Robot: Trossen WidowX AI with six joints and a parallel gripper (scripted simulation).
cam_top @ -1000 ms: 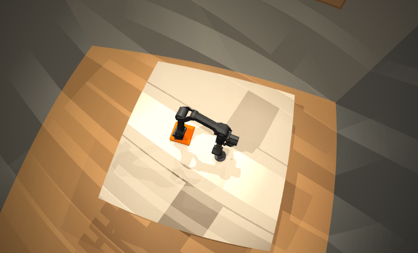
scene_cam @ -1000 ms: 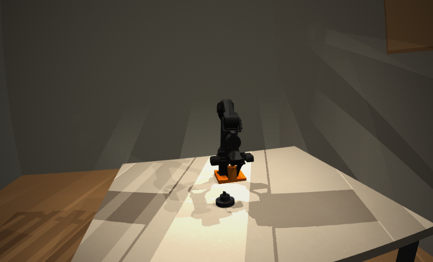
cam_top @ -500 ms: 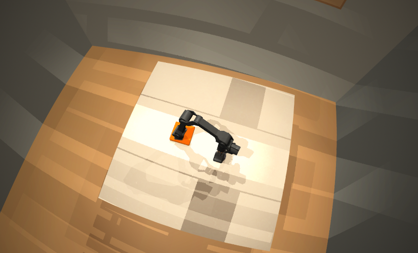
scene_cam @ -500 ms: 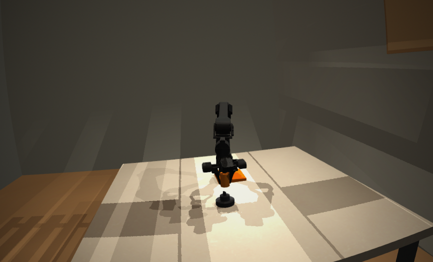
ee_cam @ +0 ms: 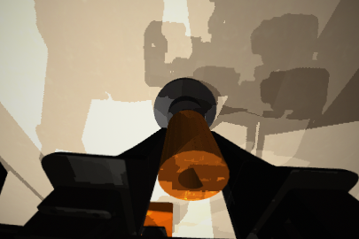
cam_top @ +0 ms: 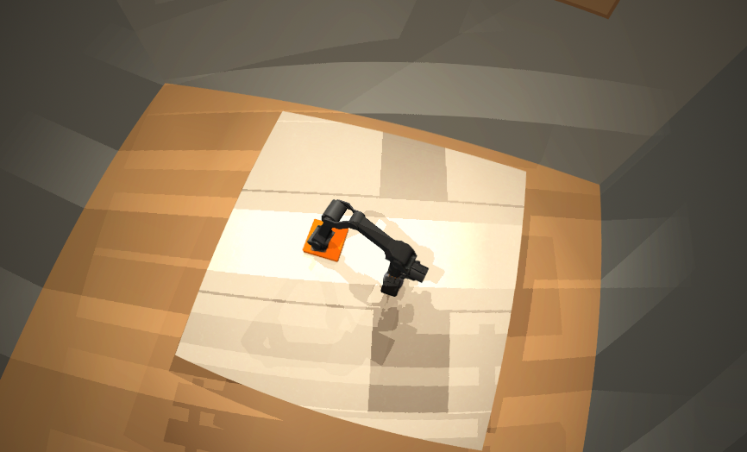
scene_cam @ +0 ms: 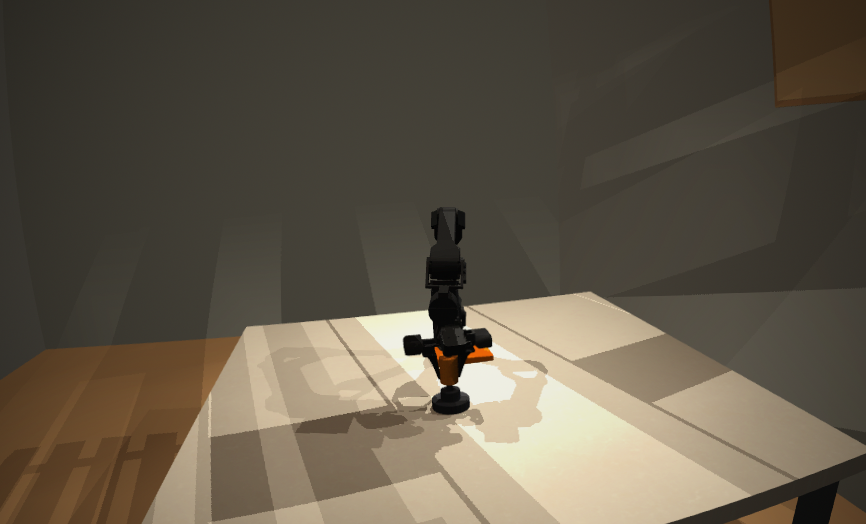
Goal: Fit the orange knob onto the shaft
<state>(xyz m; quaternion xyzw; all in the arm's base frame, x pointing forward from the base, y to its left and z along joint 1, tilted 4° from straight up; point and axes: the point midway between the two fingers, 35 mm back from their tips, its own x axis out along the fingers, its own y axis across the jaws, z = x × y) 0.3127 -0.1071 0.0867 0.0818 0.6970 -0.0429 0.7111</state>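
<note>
Now: gripper tip 20 mm below the orange knob. From my gripper tip the other things lie so: dark round pedestal (40 mm below).
</note>
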